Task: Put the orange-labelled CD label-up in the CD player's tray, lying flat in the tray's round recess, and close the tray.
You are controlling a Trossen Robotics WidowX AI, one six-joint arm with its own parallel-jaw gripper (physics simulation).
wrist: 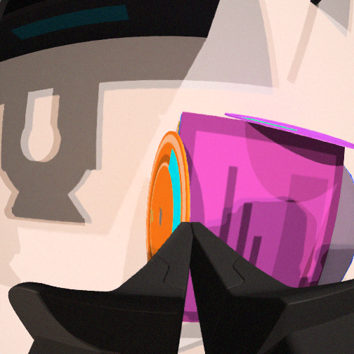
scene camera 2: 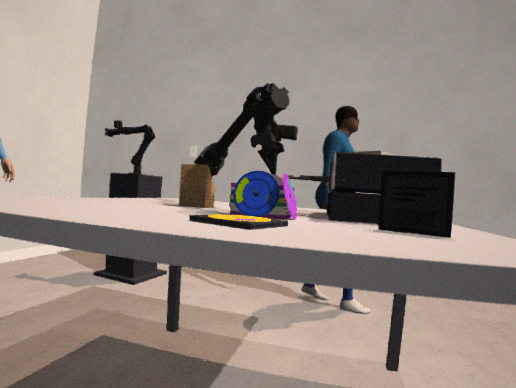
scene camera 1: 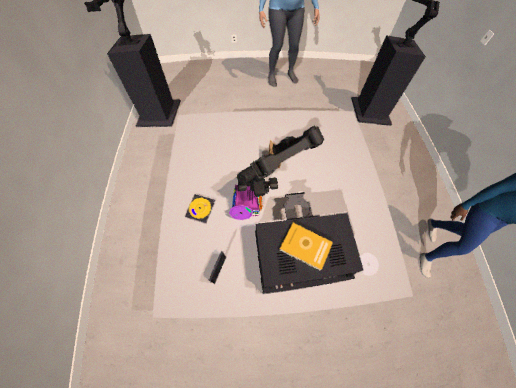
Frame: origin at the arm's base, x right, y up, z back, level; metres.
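Seen in the pictures: gripper, fingertip midpoint: [scene camera 2: 274, 174]; arm's base at its link origin: [scene camera 2: 199, 177] [scene camera 1: 276, 151].
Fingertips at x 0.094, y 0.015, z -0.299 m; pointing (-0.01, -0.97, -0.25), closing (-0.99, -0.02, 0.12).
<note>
Pixels of each thing's top centre, then the offset from my fingertips to it.
- blue disc at its top centre: [scene camera 2: 257, 170] dx +0.123, dy +0.000, dz +0.005 m
- yellow disc at its top centre: [scene camera 2: 239, 218] [scene camera 1: 200, 208] dx +0.310, dy -0.107, dz -0.037 m
- yellow case at its top centre: [scene camera 2: 375, 155] [scene camera 1: 306, 245] dx -0.217, dy +0.090, dz -0.270 m
- black panel at its top centre: [scene camera 2: 417, 171] [scene camera 1: 215, 265] dx +0.169, dy +0.008, dz -0.358 m
The orange-labelled CD [wrist: 161, 210] stands steeply on edge against the side of a magenta-topped stack of cases [scene camera 1: 247, 197] [wrist: 260, 175]; a thin orange sliver shows in scene camera 1, and it is hidden in scene camera 2. My gripper [scene camera 2: 273, 172] [wrist: 189, 230] is shut and empty, pointing down above the stack beside the CD's upper edge. Its fingertips overlap the CD's edge in the wrist view; I cannot tell whether they touch it. The CD player [scene camera 1: 272, 245] [scene camera 2: 390, 170] has its tray [scene camera 1: 295, 194] [scene camera 2: 310, 177] sticking out towards the arm's side. The tray's recess is unclear.
A purple disc [scene camera 1: 240, 213] [scene camera 2: 290, 197] [wrist: 305, 132] and a blue disc [scene camera 2: 265, 200] lean on the stack. A yellow disc [scene camera 1: 200, 207] lies on a black case. A yellow case [scene camera 1: 295, 245] lies on the player. A black panel [scene camera 1: 217, 267] [scene camera 2: 417, 220] and a wooden block [scene camera 2: 195, 185] stand nearby.
</note>
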